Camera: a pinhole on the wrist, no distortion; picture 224 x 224 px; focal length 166.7 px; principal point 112.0 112.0 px. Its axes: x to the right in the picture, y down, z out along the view. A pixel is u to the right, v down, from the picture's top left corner.
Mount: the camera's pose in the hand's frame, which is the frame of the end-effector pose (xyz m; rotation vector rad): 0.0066 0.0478 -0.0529 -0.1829 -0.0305 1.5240
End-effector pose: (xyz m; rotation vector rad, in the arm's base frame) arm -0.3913 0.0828 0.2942 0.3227 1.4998 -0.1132
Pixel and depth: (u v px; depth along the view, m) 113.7 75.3 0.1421
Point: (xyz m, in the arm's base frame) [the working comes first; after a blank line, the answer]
In the camera's frame: 0.0014 -0.0313 0.1421

-0.2853 0.1190 0.2880
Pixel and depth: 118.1 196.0 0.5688
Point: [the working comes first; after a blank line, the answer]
In the camera's frame: 0.0208 0.2866 0.5688

0.0666 0.0381 0.6793
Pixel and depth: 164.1 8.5 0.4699
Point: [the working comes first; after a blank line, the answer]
In the camera's frame: 0.1469 -0.2917 0.4699

0.1084 0.2100 0.1059
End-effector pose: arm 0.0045 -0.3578 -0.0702 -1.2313 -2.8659 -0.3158
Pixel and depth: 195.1 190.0 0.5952
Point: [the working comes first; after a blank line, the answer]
In the camera's frame: 0.2967 0.2785 0.5952

0.5662 -0.2334 -0.4817
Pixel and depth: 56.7 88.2 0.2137
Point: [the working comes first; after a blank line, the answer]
In the camera's frame: -0.0709 -0.0305 0.2137

0.0119 -0.3246 -0.2355
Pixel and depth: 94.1 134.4 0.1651
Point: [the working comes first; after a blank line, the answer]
In the camera's frame: -0.0177 0.0222 0.1651

0.0731 -0.3332 -0.1711
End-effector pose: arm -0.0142 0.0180 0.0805 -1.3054 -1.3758 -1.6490
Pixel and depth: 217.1 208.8 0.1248
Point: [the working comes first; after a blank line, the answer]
In the camera's frame: 0.0787 0.0725 0.1248

0.1534 0.0207 0.0544
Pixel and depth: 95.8 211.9 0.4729
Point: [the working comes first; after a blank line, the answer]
In the camera's frame: -0.0460 0.2834 0.4729

0.2599 0.3200 -0.2289
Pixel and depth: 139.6 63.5 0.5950
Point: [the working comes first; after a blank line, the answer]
In the camera's frame: 0.0985 -0.1731 0.5950

0.2935 0.5019 0.2293
